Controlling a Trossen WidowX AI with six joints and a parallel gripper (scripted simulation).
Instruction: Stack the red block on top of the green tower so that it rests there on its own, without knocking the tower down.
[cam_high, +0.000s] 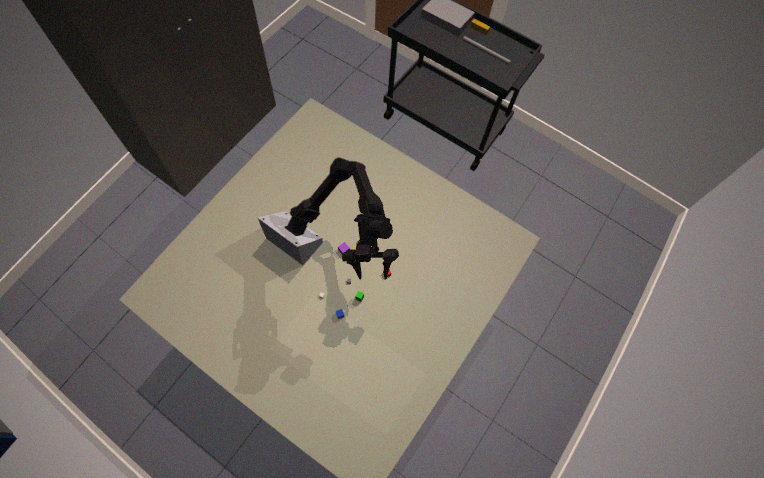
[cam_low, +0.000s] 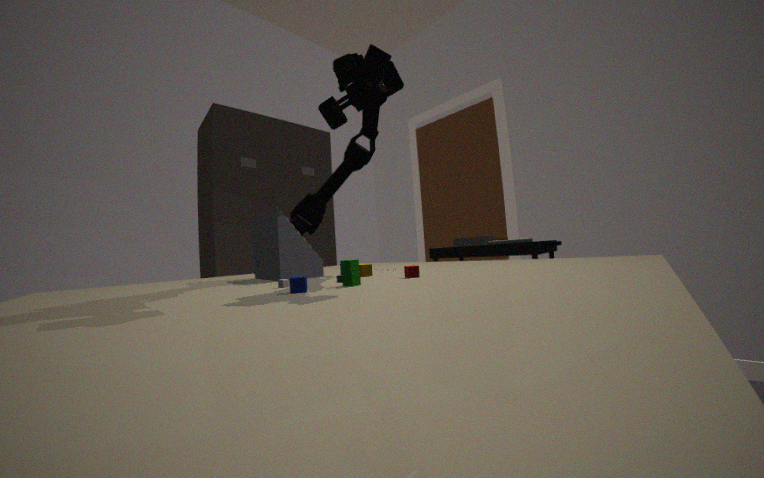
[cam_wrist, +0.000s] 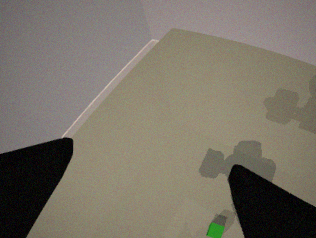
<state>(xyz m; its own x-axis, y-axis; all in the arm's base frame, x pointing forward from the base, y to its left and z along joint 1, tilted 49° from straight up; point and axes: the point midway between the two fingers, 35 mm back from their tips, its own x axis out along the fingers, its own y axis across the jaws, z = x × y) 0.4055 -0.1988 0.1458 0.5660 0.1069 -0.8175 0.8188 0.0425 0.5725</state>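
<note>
Right now my gripper tip is 34 cm above the red block, 16 cm to the right of it and 3 cm past it. Round my gripper tip: small white piece: 35 cm below, 19 cm behind, 8 cm to the right; blue block: 34 cm below, 10 cm to the right, 8 cm behind; yellow block: 34 cm below, 19 cm behind, 14 cm to the left.
</note>
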